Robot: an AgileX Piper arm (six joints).
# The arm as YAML. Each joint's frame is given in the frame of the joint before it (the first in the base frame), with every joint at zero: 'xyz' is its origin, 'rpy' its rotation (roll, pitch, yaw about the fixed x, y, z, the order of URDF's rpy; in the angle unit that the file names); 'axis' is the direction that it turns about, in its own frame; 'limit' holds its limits. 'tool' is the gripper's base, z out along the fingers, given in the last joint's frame.
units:
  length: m
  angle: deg
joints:
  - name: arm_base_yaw
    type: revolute
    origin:
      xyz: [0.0, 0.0, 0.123]
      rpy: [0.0, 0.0, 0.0]
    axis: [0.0, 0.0, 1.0]
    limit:
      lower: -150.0
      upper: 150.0
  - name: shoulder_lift
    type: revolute
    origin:
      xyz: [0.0, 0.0, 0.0]
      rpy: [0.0, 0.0, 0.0]
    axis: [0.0, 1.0, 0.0]
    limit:
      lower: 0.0
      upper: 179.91
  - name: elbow
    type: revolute
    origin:
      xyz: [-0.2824, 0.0, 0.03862]
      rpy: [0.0, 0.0, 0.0]
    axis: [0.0, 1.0, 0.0]
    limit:
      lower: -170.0
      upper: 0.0
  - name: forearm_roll
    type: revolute
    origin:
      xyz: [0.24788, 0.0, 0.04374]
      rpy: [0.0, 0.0, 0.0]
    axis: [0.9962, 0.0, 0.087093]
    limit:
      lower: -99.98
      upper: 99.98
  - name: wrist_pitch
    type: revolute
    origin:
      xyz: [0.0, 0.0, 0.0]
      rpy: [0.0, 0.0, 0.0]
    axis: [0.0, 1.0, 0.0]
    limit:
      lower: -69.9
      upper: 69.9
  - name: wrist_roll
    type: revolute
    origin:
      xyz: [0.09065, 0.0, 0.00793]
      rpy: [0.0, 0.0, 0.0]
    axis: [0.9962, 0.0, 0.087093]
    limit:
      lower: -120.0
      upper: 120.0
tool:
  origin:
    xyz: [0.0, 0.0, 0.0]
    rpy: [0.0, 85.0, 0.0]
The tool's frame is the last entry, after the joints.
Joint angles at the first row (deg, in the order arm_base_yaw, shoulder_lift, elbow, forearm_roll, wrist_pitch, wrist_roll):
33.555 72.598 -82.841 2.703 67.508 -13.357
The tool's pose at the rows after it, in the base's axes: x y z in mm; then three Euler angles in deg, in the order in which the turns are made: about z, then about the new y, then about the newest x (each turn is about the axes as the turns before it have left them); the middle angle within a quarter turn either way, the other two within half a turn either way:
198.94 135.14 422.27 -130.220 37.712 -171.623
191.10 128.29 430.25 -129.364 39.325 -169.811
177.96 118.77 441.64 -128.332 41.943 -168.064
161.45 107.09 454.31 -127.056 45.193 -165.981
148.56 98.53 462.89 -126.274 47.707 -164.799
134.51 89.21 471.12 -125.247 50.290 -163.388
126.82 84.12 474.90 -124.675 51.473 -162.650
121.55 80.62 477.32 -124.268 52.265 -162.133
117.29 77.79 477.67 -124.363 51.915 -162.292
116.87 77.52 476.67 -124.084 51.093 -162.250
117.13 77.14 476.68 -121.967 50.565 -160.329
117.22 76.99 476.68 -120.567 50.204 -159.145
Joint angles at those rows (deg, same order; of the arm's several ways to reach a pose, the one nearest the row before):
33.556 71.879 -82.842 1.810 67.509 -13.468
33.555 69.927 -82.841 0.874 67.507 -13.469
33.555 66.972 -82.842 0.416 67.568 -13.529
33.557 63.409 -82.840 -0.002 67.567 -13.528
33.553 60.768 -82.841 0.002 67.568 -13.420
33.552 57.970 -82.842 0.003 67.623 -13.360
33.558 56.492 -82.841 -0.003 67.829 -13.354
33.555 55.488 -82.841 0.000 67.979 -13.357
33.551 54.817 -82.842 0.004 69.012 -13.412
33.558 54.846 -82.840 -0.003 69.732 -13.821
33.556 54.847 -82.843 -0.309 69.732 -15.152
33.556 54.846 -82.842 -0.425 69.733 -16.074

